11 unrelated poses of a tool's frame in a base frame.
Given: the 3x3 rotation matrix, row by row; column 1 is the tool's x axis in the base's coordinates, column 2 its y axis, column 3 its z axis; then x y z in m. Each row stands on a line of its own.
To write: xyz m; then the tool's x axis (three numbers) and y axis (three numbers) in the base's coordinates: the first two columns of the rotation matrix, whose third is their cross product. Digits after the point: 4 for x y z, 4 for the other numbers.
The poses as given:
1:
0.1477, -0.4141, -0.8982
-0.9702, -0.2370, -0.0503
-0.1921, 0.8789, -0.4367
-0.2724, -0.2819, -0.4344
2:
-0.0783, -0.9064, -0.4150
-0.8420, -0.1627, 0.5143
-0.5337, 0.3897, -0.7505
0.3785, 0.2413, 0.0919
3:
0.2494, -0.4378, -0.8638
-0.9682, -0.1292, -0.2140
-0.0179, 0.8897, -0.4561
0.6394, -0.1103, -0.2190
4:
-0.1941, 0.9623, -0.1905
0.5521, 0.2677, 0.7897
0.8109, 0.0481, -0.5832
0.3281, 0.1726, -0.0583
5:
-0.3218, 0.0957, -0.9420
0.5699, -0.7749, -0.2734
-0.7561, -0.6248, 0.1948
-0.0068, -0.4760, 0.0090
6:
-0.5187, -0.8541, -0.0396
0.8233, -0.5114, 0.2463
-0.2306, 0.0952, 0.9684
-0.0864, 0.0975, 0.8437
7:
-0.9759, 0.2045, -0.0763
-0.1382, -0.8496, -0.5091
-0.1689, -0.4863, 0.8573
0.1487, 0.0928, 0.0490
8:
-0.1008, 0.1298, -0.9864
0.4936, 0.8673, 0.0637
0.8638, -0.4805, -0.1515
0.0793, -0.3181, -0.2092
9:
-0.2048, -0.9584, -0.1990
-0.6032, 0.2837, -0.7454
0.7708, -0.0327, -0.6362
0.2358, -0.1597, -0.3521
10:
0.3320, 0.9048, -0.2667
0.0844, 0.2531, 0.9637
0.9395, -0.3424, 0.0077
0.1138, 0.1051, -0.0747
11:
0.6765, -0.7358, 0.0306
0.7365, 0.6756, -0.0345
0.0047, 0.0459, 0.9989
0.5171, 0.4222, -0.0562
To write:
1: -0.2724, -0.2819, -0.4344, 0.1477, -0.9702, -0.1921, -0.4141, -0.2370, 0.8789
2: 0.3785, 0.2413, 0.0919, -0.0783, -0.8420, -0.5337, -0.9064, -0.1627, 0.3897
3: 0.6394, -0.1103, -0.2190, 0.2494, -0.9682, -0.0179, -0.4378, -0.1292, 0.8897
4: 0.3281, 0.1726, -0.0583, -0.1941, 0.5521, 0.8109, 0.9623, 0.2677, 0.0481
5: -0.0068, -0.4760, 0.0090, -0.3218, 0.5699, -0.7561, 0.0957, -0.7749, -0.6248
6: -0.0864, 0.0975, 0.8437, -0.5187, 0.8233, -0.2306, -0.8541, -0.5114, 0.0952
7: 0.1487, 0.0928, 0.0490, -0.9759, -0.1382, -0.1689, 0.2045, -0.8496, -0.4863
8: 0.0793, -0.3181, -0.2092, -0.1008, 0.4936, 0.8638, 0.1298, 0.8673, -0.4805
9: 0.2358, -0.1597, -0.3521, -0.2048, -0.6032, 0.7708, -0.9584, 0.2837, -0.0327
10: 0.1138, 0.1051, -0.0747, 0.3320, 0.0844, 0.9395, 0.9048, 0.2531, -0.3424
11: 0.5171, 0.4222, -0.0562, 0.6765, 0.7365, 0.0047, -0.7358, 0.6756, 0.0459
